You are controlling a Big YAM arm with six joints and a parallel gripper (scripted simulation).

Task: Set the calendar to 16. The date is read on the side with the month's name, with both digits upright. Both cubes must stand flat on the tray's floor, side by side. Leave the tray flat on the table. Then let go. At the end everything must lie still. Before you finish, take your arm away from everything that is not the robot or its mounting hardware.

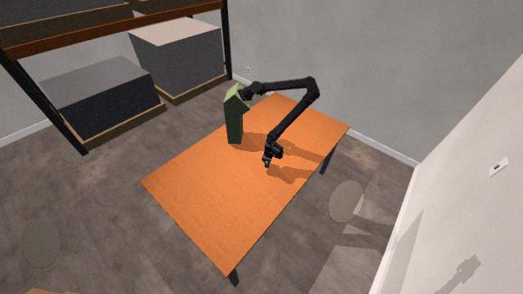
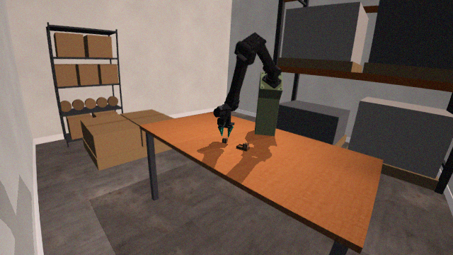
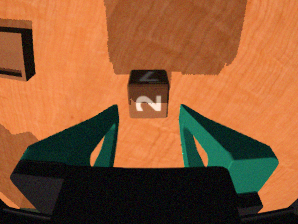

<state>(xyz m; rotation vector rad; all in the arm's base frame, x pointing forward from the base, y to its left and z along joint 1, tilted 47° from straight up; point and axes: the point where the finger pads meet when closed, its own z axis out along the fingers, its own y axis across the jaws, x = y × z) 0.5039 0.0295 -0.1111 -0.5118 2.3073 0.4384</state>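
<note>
Right now my hand is 4 cm above the brown calendar cube. The rest, counted from my hand: dark calendar tray: 5 cm behind, 14 cm to the left, 4 cm below.
</note>
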